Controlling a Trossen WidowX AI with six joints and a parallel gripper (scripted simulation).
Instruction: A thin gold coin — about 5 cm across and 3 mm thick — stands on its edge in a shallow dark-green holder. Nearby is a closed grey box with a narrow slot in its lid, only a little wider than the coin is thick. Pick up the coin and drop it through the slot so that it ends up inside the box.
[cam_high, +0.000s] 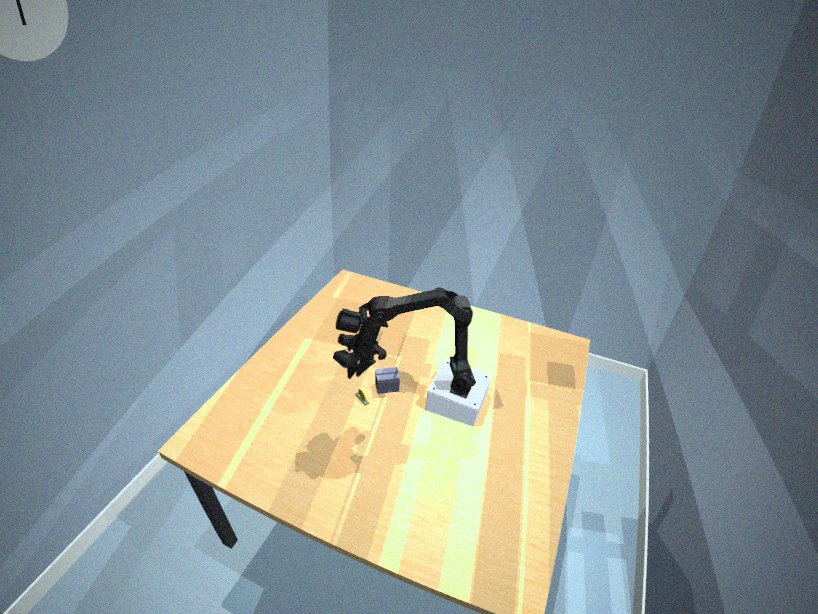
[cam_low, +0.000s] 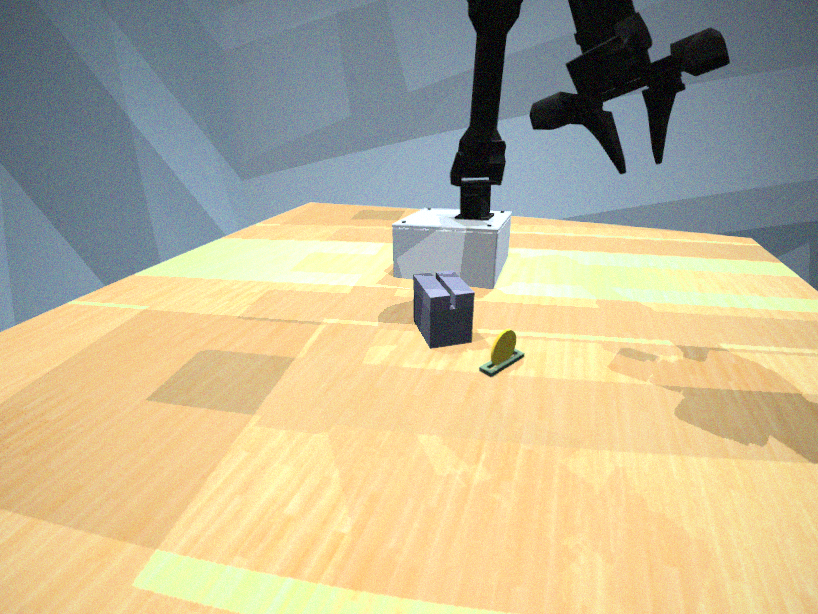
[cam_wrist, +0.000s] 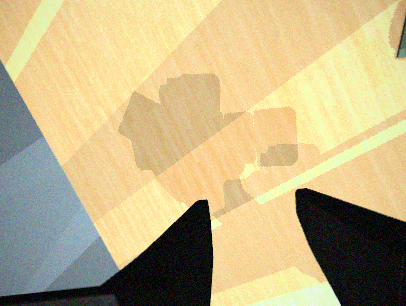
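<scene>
Now: the gold coin 22 cm below my gripper tip, 12 cm to the right of it and 4 cm ahead of it.
</scene>
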